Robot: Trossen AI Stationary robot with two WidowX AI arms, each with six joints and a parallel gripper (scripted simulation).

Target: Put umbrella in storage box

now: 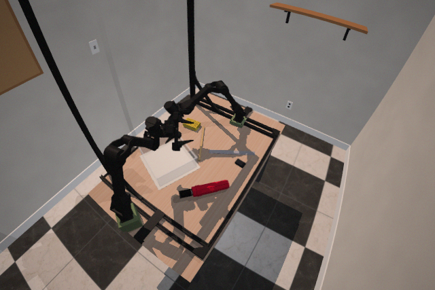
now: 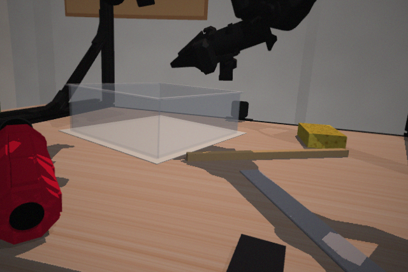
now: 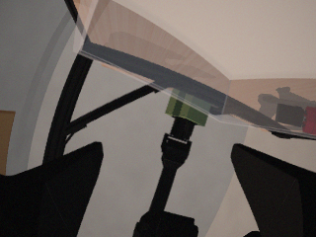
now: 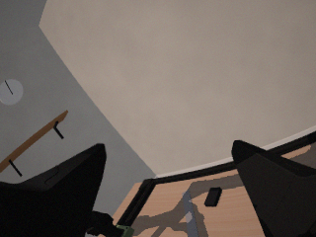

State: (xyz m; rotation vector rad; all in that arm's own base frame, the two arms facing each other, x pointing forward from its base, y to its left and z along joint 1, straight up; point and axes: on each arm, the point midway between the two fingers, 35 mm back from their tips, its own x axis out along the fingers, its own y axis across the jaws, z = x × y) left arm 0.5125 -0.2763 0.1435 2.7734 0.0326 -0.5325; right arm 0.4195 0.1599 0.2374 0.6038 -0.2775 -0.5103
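Now: right hand 16 cm short of the red folded umbrella, 6 cm to the left of it and 30 cm above it. Also, from my right hand: grey metal strip (12 cm ahead, 27 cm to the left, 32 cm below); clear storage box (14 cm behind, 5 cm to the right, 28 cm below); wooden stick (9 cm behind, 20 cm to the left, 32 cm below).
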